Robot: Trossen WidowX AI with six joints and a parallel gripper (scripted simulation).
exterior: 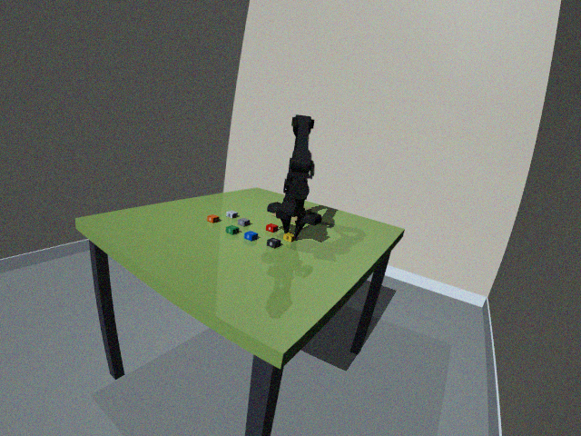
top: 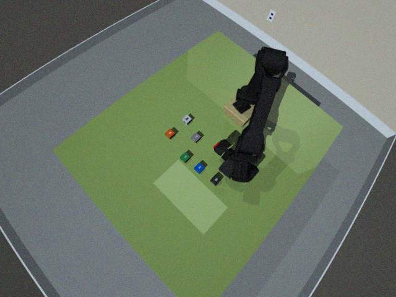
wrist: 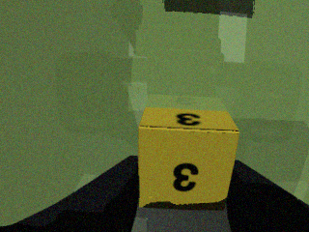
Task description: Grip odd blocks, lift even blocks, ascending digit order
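The yellow block is right at my gripper tip. Round my gripper tip: red block 10 mm behind, 100 mm to the right; blue block 120 mm ahead, 70 mm to the right; black block 90 mm ahead, 10 mm to the left.
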